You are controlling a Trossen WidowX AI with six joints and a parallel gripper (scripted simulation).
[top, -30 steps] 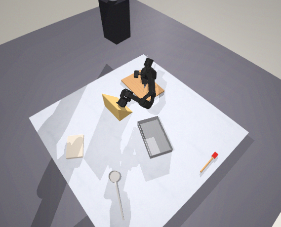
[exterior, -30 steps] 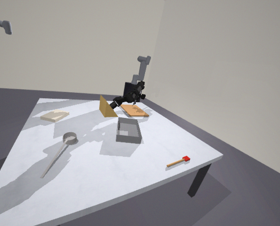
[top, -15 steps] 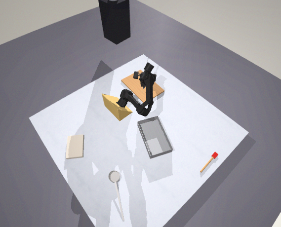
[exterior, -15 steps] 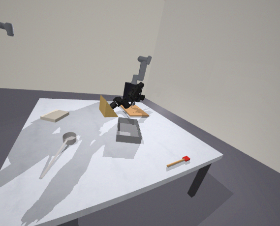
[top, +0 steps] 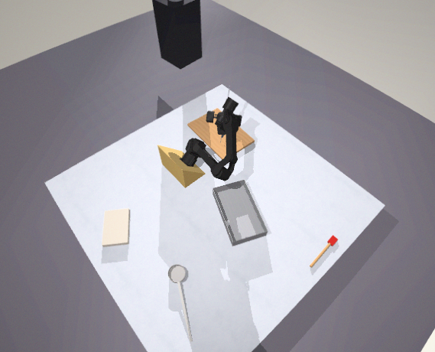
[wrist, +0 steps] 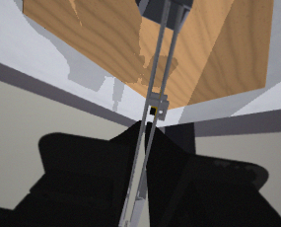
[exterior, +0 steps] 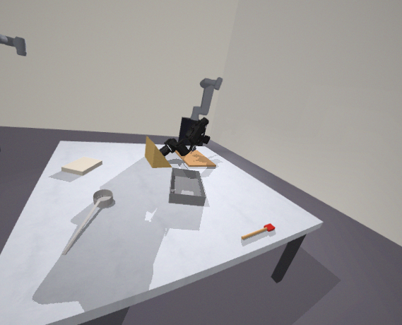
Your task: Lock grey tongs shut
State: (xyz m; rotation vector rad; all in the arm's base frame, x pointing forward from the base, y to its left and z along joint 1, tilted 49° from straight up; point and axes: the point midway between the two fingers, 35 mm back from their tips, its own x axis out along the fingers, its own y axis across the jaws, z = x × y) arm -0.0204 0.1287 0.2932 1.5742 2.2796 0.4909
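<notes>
My gripper tip is now 140 mm above the wooden board, 40 mm past it and 10 mm to the right of it. Round my gripper tip: cream block 800 mm to the right, 130 mm below, 30 mm ahead; grey roasting tin 400 mm ahead, 330 mm to the right, 120 mm below.
</notes>
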